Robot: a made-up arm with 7 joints. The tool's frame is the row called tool.
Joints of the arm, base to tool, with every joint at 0 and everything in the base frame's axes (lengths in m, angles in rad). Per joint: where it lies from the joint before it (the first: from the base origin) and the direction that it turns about. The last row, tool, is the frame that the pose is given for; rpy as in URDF.
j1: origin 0.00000 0.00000 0.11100 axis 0 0 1
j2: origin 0.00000 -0.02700 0.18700 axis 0 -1 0
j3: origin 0.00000 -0.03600 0.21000 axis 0 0 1
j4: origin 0.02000 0.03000 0.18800 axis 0 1 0
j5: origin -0.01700 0.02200 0.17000 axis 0 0 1
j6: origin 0.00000 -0.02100 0.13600 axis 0 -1 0
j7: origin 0.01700 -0.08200 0.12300 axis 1 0 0
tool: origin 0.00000 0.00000 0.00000 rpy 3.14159 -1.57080 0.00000
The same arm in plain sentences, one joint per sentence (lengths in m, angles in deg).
The arm has seven revolute joints in a row. What follows holds with every joint at zero, and every direction is one of the base frame's.
The first joint lies 0.1110 m along +z from the base frame's origin and rotates about +z.
The second joint lies 0.0270 m along -y and 0.1870 m along +z from the first joint and rotates about -y.
The third joint lies 0.0360 m along -y and 0.2100 m along +z from the second joint and rotates about +z.
The fourth joint lies 0.0200 m along +x and 0.0300 m along +y and 0.1880 m along +z from the third joint and rotates about +y.
The fifth joint lies 0.0170 m along -x and 0.0220 m along +y and 0.1700 m along +z from the fourth joint and rotates about +z.
The sixth joint lies 0.0210 m along -y and 0.1360 m along +z from the fifth joint and rotates about -y.
The seventh joint lies 0.0170 m along +x and 0.0820 m along -y and 0.1230 m along +z from the sixth joint and rotates about +x.
The tool frame, which is the frame that the pose is given for, lies at the same point as the seventh joint; its axes are the base frame's turned by roll 180.00, pitch -90.00 and yaw 0.00 deg (as in URDF: about the fixed x, then y, then z).

